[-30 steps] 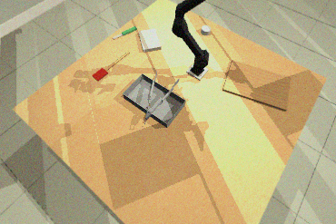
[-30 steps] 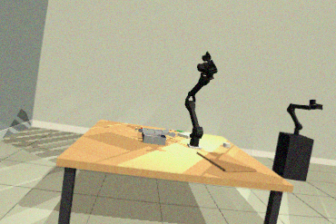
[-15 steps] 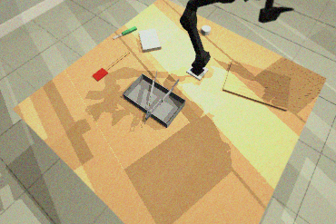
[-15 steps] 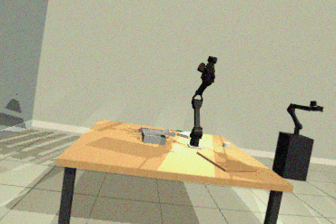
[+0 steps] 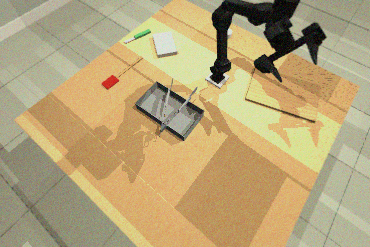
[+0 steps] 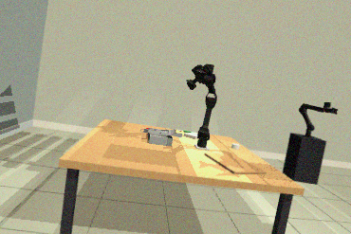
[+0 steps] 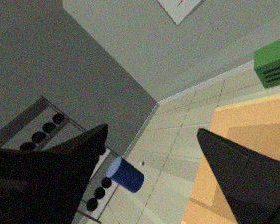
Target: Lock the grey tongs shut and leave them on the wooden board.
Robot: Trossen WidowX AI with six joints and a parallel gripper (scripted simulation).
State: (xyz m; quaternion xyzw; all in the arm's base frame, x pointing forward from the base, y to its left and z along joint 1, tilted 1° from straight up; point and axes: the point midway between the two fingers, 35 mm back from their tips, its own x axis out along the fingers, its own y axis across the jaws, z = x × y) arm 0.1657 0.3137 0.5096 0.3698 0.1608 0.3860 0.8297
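The grey roasting tin is 150 mm ahead of my gripper tip, 380 mm to the right of it and 490 mm below it. Also, from my gripper tip: wooden board (360 mm behind, 30 mm to the right, 510 mm below); white block (160 mm behind, 740 mm to the right, 500 mm below); red-headed spatula (180 mm ahead, 750 mm to the right, 510 mm below).
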